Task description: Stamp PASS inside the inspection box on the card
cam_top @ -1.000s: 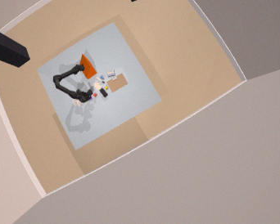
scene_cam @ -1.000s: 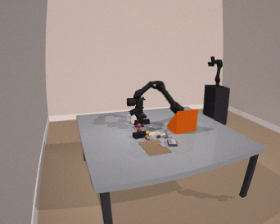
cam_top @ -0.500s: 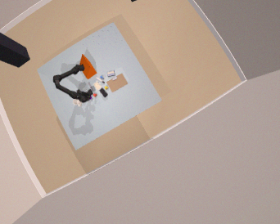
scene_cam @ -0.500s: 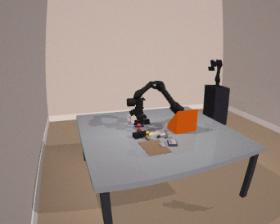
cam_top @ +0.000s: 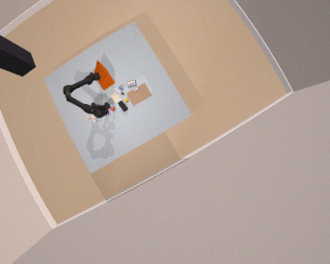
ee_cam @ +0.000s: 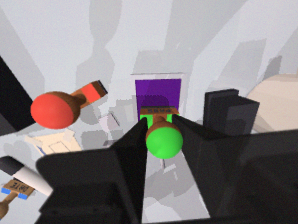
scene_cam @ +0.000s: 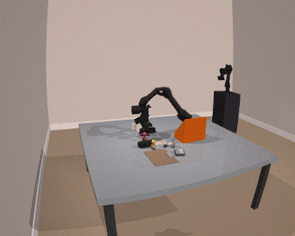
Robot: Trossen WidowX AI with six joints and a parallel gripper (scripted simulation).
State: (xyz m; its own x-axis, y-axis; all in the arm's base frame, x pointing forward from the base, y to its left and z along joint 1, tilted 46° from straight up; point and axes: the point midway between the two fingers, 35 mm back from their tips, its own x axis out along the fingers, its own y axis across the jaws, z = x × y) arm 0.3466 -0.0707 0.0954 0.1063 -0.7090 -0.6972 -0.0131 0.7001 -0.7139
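Right now my gripper tip is right at the green-knobbed stamp. The rest, counted from my gripper tip: red-knobbed stamp: 3 cm ahead, 8 cm to the left, 2 cm below; t-shaped pin: 8 cm behind, 3 cm below; purple ink pad: 3 cm below.
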